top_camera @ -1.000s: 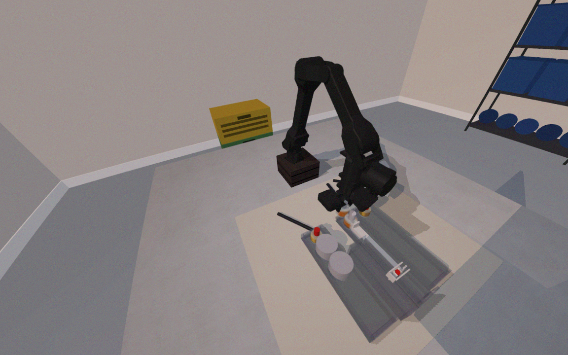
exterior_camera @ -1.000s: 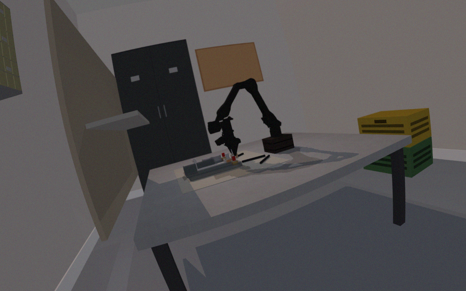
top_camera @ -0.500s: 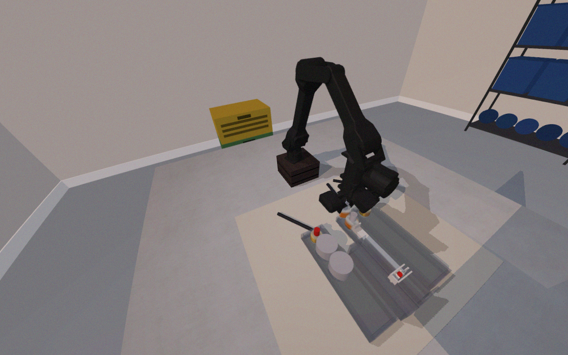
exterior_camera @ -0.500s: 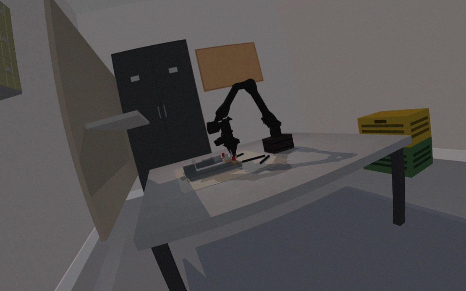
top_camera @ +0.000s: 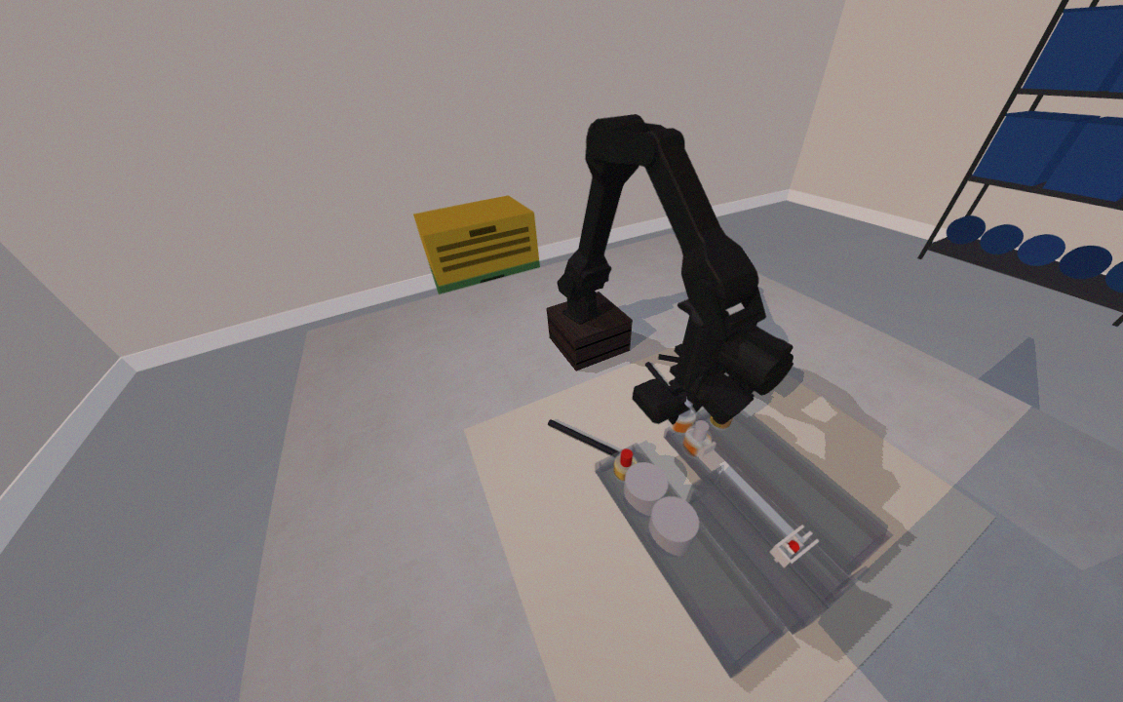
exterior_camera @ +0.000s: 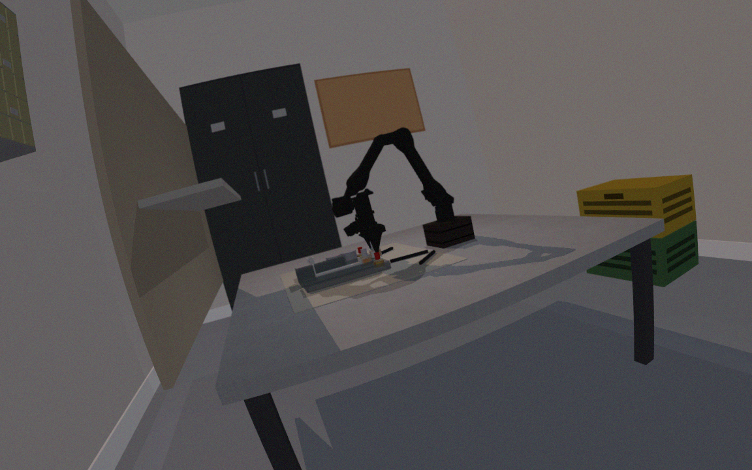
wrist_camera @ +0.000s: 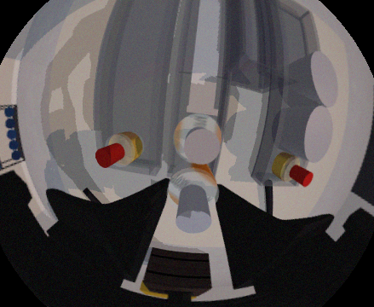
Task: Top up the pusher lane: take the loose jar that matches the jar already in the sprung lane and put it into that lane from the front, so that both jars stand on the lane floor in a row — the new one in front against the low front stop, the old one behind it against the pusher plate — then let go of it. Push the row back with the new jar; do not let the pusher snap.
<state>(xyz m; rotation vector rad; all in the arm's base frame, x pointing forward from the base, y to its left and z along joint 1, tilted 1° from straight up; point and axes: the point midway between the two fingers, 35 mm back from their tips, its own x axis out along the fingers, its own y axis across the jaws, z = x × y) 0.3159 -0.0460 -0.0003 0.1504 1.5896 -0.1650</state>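
Right now the rack is 16 cm ahead of my gripper tip, 6 cm to the right of it and 3 cm below it. Round my gripper tip: red mark: 22 cm ahead, 8 cm to the right, 2 cm above.
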